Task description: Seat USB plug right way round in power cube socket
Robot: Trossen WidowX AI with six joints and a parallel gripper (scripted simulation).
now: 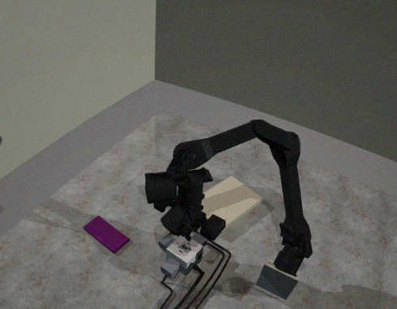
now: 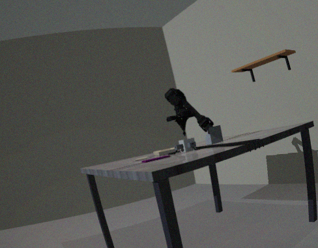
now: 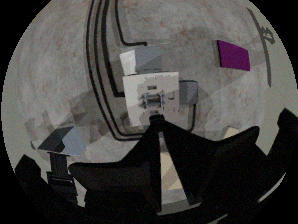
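The black USB plug lies 20 mm below my gripper tip. Round my gripper tip: cream slab (30 mm behind, 270 mm to the right, 120 mm below); then purple flat card (270 mm ahead, 30 mm to the left, 130 mm below); then cream tile (210 mm ahead, 230 mm to the right, 130 mm below).
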